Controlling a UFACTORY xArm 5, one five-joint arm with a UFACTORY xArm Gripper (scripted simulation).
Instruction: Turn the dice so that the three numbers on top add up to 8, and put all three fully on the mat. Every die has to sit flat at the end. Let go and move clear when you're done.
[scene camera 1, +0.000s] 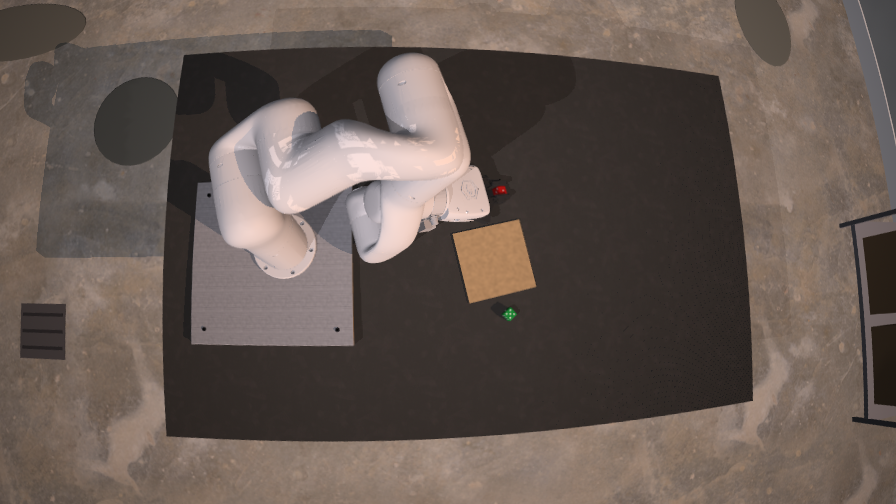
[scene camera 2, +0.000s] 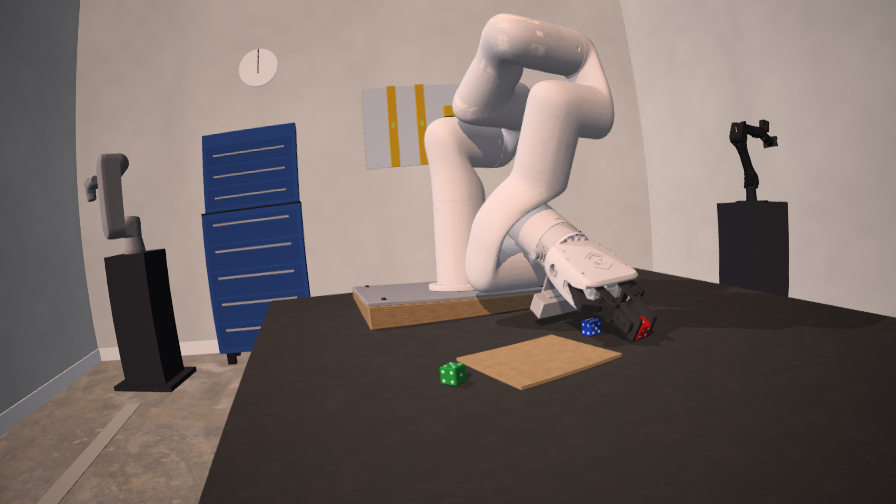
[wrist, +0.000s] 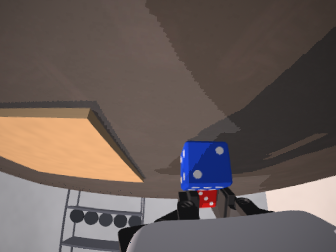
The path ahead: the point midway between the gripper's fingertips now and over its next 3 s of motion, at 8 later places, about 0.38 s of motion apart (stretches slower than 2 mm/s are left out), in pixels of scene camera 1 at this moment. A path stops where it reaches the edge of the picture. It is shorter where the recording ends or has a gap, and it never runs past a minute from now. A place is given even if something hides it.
My gripper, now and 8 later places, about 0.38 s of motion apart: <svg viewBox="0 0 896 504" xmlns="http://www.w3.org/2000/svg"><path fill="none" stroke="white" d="M504 191L503 191L494 192L487 193L487 191L491 186L492 185L494 184L498 184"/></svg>
